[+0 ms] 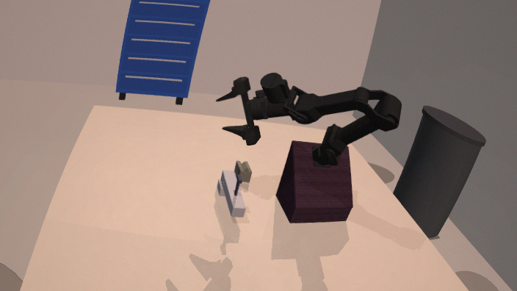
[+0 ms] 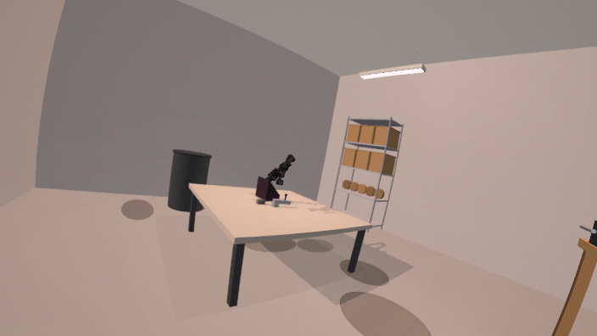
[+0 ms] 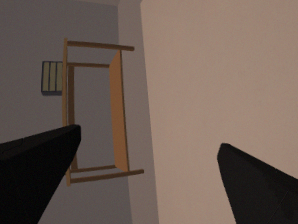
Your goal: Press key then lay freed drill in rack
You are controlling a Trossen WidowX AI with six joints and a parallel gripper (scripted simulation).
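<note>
My gripper tip is now 60 mm past the dark key, 120 mm to the right of it and 160 mm above it. From my gripper tip the other things lie so: grey-blue block (60 mm behind, 90 mm to the left, 210 mm below); yellow drill (60 mm behind, 70 mm to the left, 200 mm below); olive-grey rack (140 mm behind, 80 mm to the right, 230 mm below).
</note>
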